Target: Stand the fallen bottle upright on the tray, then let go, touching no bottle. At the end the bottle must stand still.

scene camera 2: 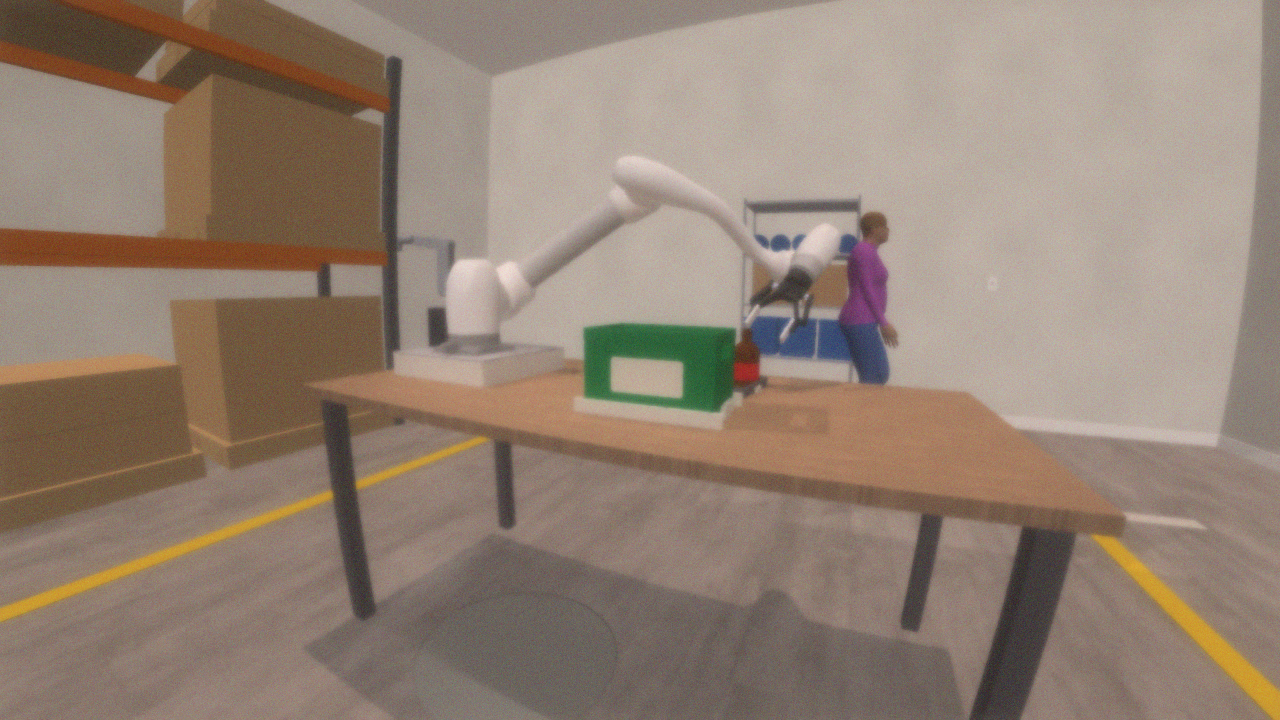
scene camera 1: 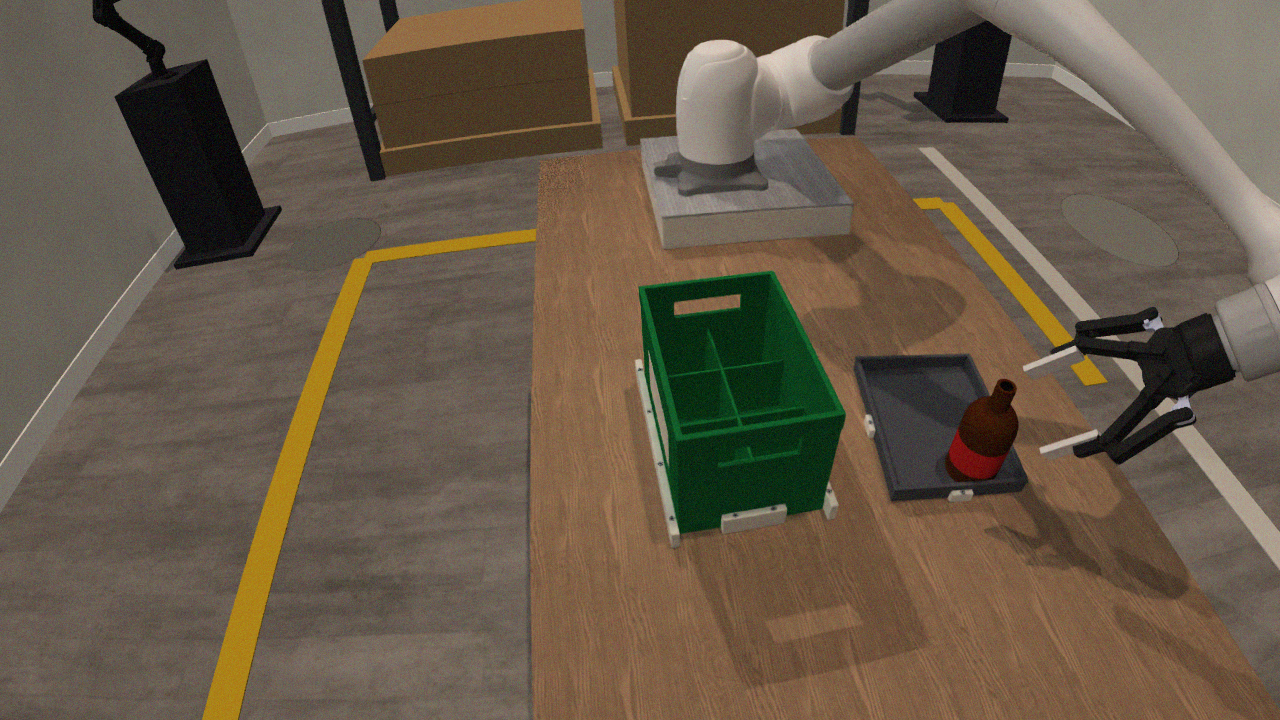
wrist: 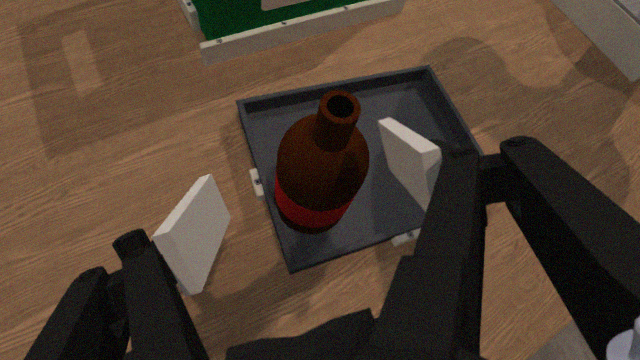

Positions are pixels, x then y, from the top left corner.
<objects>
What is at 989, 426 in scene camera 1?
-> A brown bottle.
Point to a brown bottle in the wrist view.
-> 323, 159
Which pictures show the gripper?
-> Scene camera 2, scene camera 1 and the wrist view: all of them.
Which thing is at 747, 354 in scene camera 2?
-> A brown bottle.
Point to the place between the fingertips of the gripper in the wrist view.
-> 301, 171
</objects>
